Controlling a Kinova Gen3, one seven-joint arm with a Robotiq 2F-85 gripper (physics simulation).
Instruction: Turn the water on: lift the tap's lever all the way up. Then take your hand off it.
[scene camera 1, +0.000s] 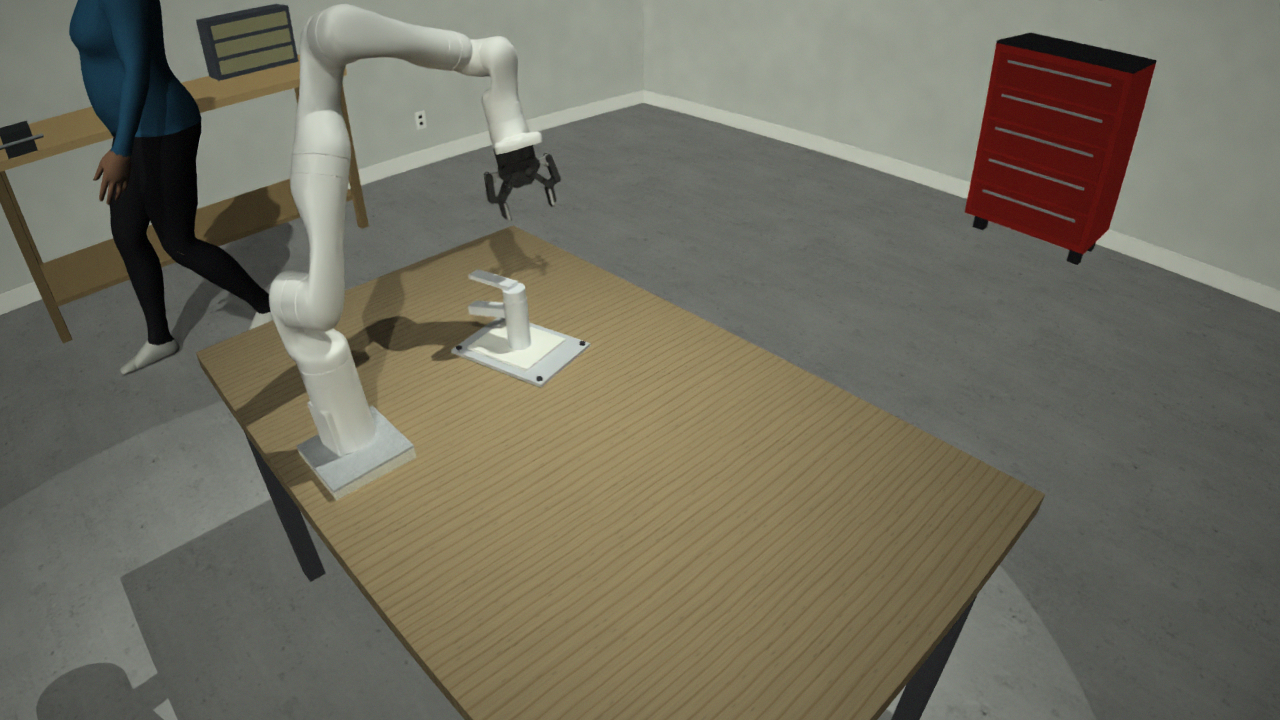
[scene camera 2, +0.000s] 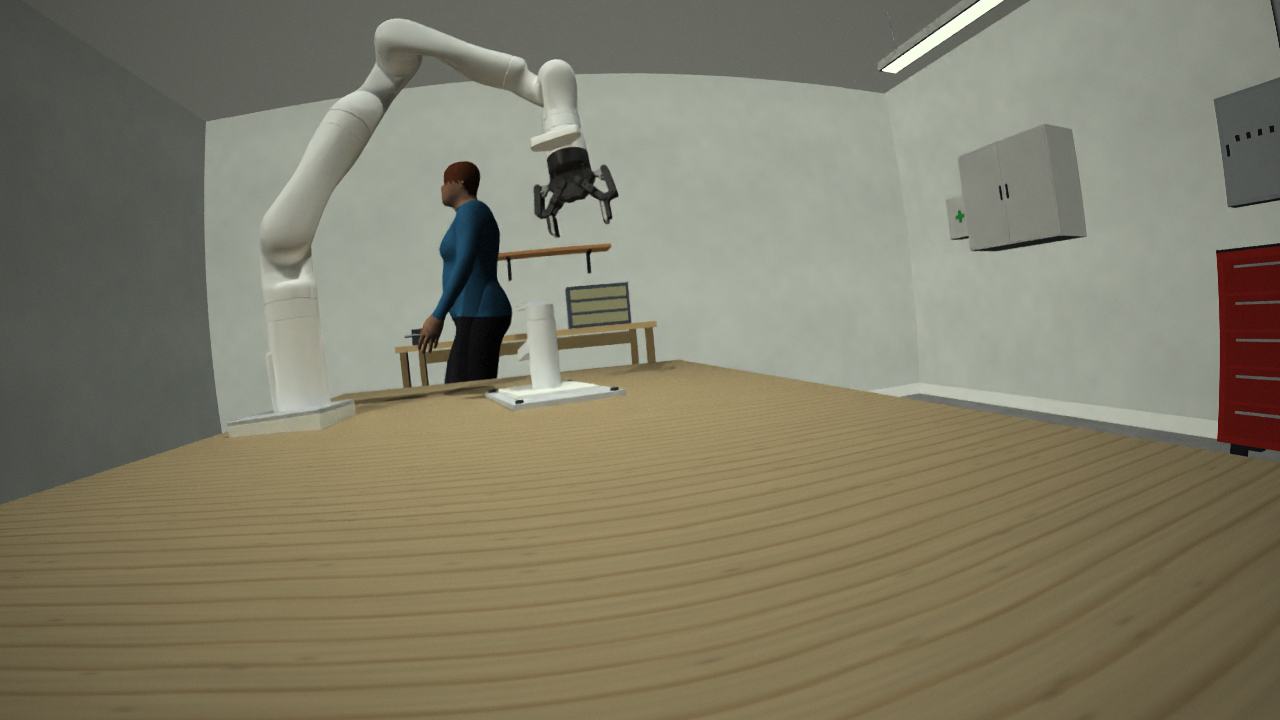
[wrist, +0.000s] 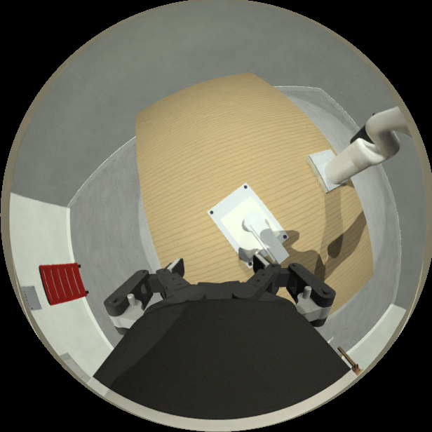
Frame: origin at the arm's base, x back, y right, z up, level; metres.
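Seen in the pictures: gripper, fingertip midpoint: (scene camera 1: 530, 212) (scene camera 2: 581, 229); arm's base, origin of the base link: (scene camera 1: 351, 436) (scene camera 2: 304, 407).
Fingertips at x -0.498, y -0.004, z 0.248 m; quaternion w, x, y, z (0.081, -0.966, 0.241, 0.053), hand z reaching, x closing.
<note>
Pixels of each thing's top centre, then the offset from my fingertips to it. "*": a spot on its surface instead. Level surfaces: height alone.
- white tap, surface spot: (scene camera 2: 543, 349) (scene camera 1: 524, 322) * dx +0.090, dy +0.047, dz -0.196 m
- pale plate, surface spot: (scene camera 1: 556, 360) * dx +0.079, dy +0.120, dz -0.265 m
- shorter spout, middle of its top: (scene camera 1: 490, 300) dx +0.094, dy -0.046, dz -0.174 m
- wooden table, its level: dz -0.273 m
The white tap (scene camera 1: 517, 320) (scene camera 2: 543, 349) (wrist: 252, 221) stands upright on a pale plate (scene camera 1: 556, 360) (wrist: 228, 202) with dark corner bolts. Its lever (scene camera 1: 494, 280) (scene camera 2: 523, 308) (wrist: 275, 246) is the flat upper bar at the column's top, above the shorter spout (scene camera 1: 486, 308). The lever points out on the spout's side; its exact tilt is hard to tell. My gripper (scene camera 1: 529, 209) (scene camera 2: 580, 226) (wrist: 218, 264) is open and empty, high above the tap and apart from it, fingers pointing down. In the wrist view, one fingertip overlaps the plate's near corner.
The arm's base (scene camera 1: 358, 461) (scene camera 2: 295, 419) (wrist: 319, 170) sits on the wooden table (scene camera 1: 680, 483) (scene camera 2: 626, 537) (wrist: 200, 150). A person in blue (scene camera 1: 179, 98) (scene camera 2: 474, 259) is beyond the table, near a workbench (scene camera 1: 241, 89). A red drawer cabinet (scene camera 1: 1056, 143) (wrist: 63, 283) stands by the wall.
</note>
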